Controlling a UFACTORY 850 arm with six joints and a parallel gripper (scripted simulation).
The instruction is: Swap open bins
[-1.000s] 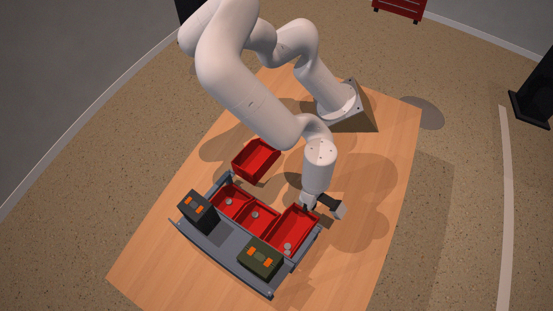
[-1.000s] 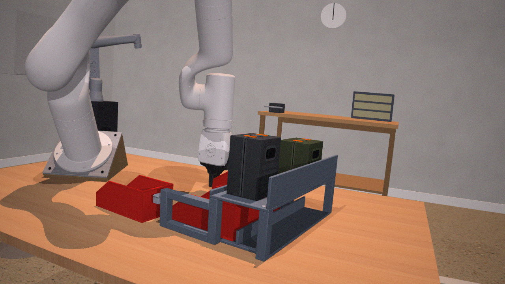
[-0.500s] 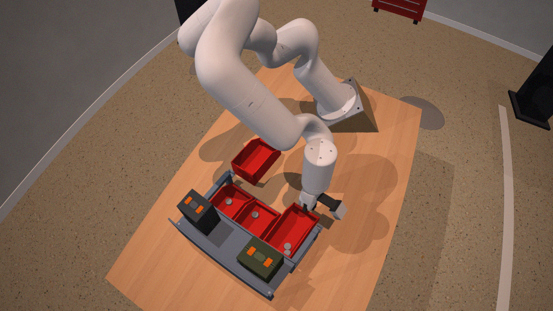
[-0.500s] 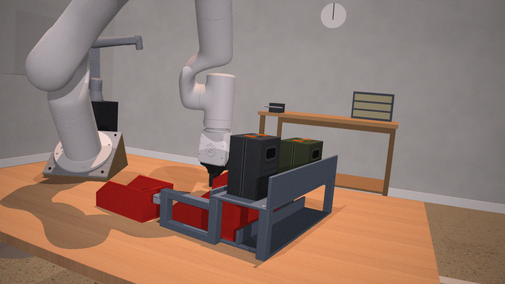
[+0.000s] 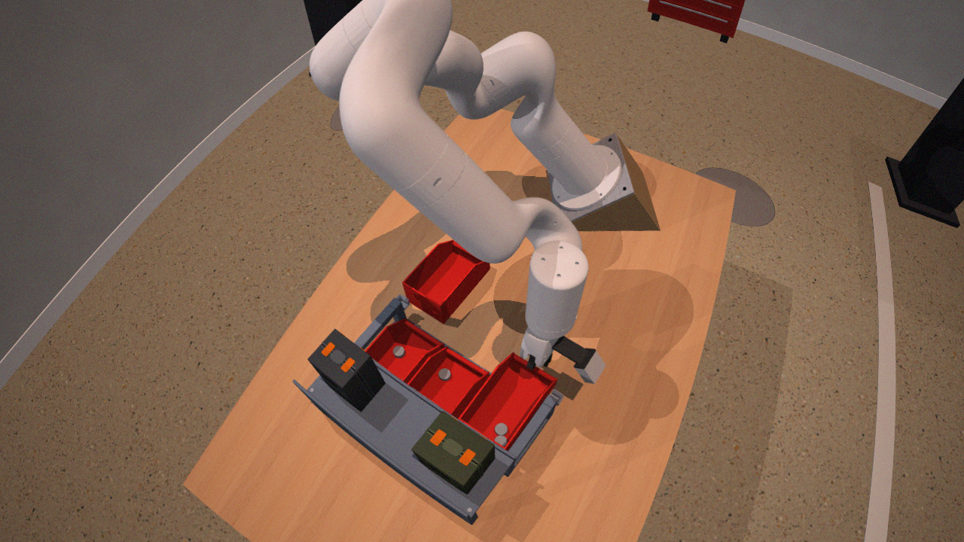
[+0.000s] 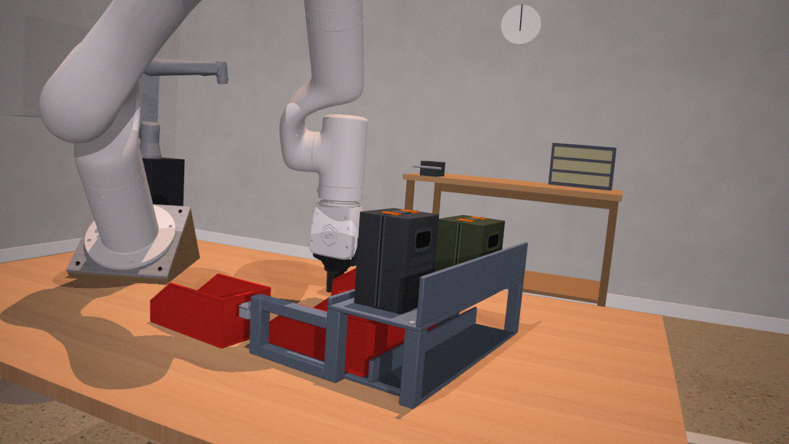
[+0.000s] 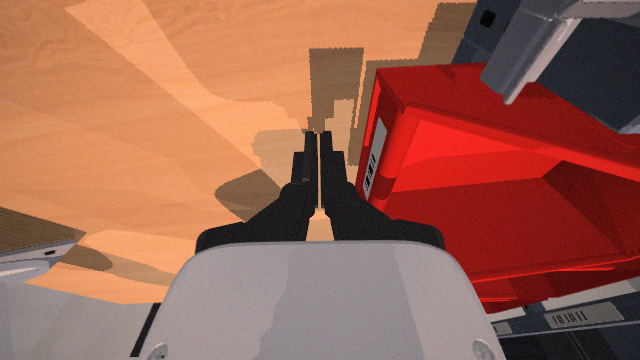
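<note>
My gripper is now 50 mm short of the shelf front lip, 130 mm to the left of it and 30 mm above it. Also, from my hand: grey back panel: 300 mm ahead, 200 mm to the right, 90 mm above; then black case: 200 mm ahead, 290 mm to the right, 120 mm above; then green case: 260 mm ahead, 70 mm to the right, 110 mm above.
</note>
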